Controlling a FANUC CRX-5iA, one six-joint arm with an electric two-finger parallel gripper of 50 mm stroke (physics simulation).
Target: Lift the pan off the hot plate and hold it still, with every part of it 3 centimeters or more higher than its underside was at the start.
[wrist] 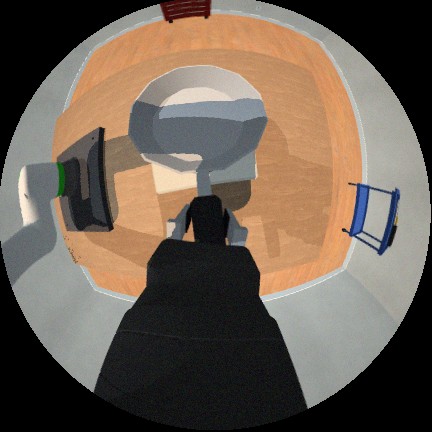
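Where they show: gripper, fingertip midpoint: (207, 214); arm's base, link origin: (69, 177).
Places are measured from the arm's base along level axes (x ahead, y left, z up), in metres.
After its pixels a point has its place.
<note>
The grey pan (200, 132) {x 0.544, y -0.069, z 0.126 m} is in the upper middle of the wrist view, with its inside facing the camera and its black handle (207, 212) {x 0.540, y -0.176, z 0.188 m} pointing toward the gripper. My gripper (207, 214) {x 0.538, y -0.183, z 0.169 m} is shut on the pan's handle, with one finger on each side of it. The pan is held up above the white hot plate (175, 178) {x 0.474, y -0.131, z 0.036 m}, which shows partly below the pan's near rim; the rest of the hot plate is hidden behind the pan. The pan looks about level. The exact height of the gap below it cannot be read from this view.
The robot's base plate (107, 180) {x 0.201, y -0.073, z -0.024 m} and the white and grey arm (37, 205) {x 0.055, y -0.078, z 0.192 m} with a green ring are at the left. The wooden table (305, 130) {x 0.883, y -0.007, z -0.026 m} lies below. A blue cart (361, 210) stands beyond at the right, and a dark red object (187, 9) is at the top edge.
</note>
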